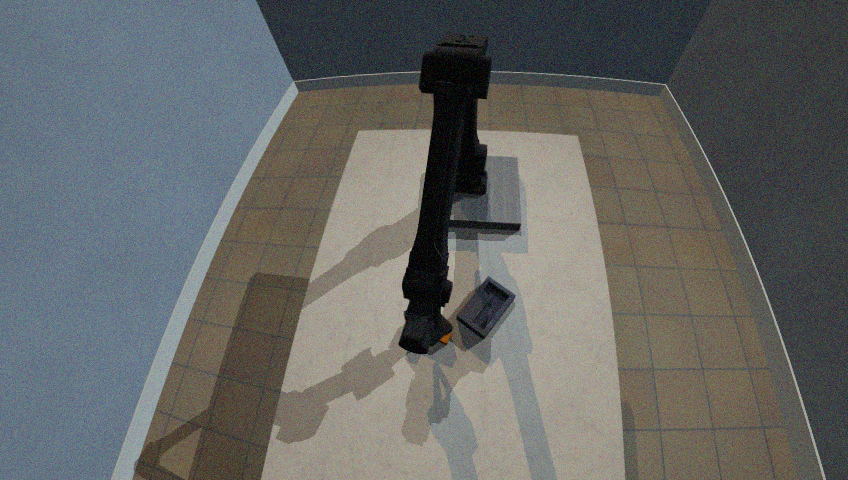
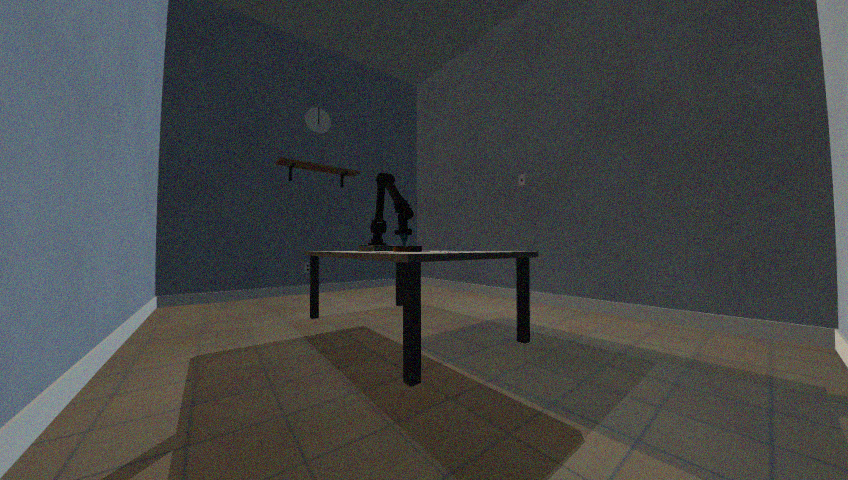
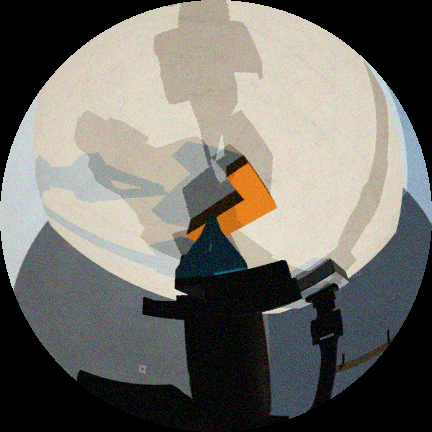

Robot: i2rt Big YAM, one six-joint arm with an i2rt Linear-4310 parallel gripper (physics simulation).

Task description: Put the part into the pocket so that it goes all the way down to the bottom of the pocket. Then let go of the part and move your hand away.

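Places are measured from the arm's base along level axes (x ahead, y left, z up), in centimetres.
Where they show: gripper, between the fingertips: (image 2: 404, 246) (image 3: 213, 218); arm's base, origin of its link: (image 1: 467, 182) (image 2: 377, 245) (image 3: 321, 291).
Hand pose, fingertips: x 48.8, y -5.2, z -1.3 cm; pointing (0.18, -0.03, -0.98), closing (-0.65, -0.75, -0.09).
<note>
Things, the pixels of their top centre, and the offset from my fingertips. "spot": a spot on its surface instead. Level surfaces: height alone.
- orange part, centre of its top: (image 3: 219, 214) (image 1: 426, 334) dx -0.4, dy -0.7, dz -0.3 cm
- dark grey pocket block, a spot on its surface: (image 1: 486, 307) spot: dx -10.1, dy +13.9, dz -2.8 cm
- table, height of its surface: dz -3.3 cm
The orange part (image 3: 250, 197) (image 1: 444, 338) lies on the pale table top just beyond my fingertips, with a dark shaded step across it. My gripper (image 3: 213, 218) (image 1: 424, 341) (image 2: 404, 241) is low over the table, and its two teal fingers are pressed together into one wedge. The wedge tip covers the part's near end, and nothing shows between the fingers. The dark grey pocket block (image 1: 486, 307) lies on the table just to the right of the gripper, with its open recess facing up and nothing in it.
The arm's grey base plate (image 1: 504, 196) sits at the back of the table (image 1: 367, 417) (image 2: 474, 254). Arm shadows fall across the table top. A wall shelf (image 2: 319, 167) and a clock (image 2: 317, 119) are far behind.
</note>
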